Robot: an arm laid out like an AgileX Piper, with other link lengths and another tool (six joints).
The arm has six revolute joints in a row. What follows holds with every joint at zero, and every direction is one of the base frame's. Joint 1 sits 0.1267 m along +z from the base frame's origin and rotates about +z. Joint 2 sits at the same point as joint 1 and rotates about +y. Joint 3 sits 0.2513 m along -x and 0.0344 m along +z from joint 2 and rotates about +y. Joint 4 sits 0.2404 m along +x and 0.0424 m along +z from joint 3 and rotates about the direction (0.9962, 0, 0.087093). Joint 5 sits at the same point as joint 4 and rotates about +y. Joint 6 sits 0.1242 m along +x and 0.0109 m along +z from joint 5 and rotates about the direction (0.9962, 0, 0.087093). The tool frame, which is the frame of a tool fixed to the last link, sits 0.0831 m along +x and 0.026 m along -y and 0.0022 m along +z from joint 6; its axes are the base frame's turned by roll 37.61, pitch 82.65 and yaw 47.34 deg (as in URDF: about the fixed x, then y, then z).
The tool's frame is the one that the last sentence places.
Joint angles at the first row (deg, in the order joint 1, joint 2, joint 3, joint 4, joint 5, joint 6):
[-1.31, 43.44, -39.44, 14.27, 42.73, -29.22]
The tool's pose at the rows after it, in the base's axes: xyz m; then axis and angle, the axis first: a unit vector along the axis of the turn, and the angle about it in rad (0 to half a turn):
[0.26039, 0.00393, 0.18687, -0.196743, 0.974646, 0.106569, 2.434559]
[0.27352, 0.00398, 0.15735, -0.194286, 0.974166, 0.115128, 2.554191]
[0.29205, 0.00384, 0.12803, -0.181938, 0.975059, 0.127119, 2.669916]
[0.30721, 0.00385, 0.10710, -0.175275, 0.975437, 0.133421, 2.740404]
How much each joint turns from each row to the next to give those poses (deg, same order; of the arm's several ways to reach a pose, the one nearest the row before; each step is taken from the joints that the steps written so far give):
[0.00, 9.01, -1.46, 0.25, 0.25, -3.66]
[0.00, 8.84, -1.69, 0.13, -0.10, -1.12]
[0.00, 10.77, -3.89, 0.13, 0.00, 0.14]
[0.10, 7.82, -3.44, 0.00, -0.25, 0.09]

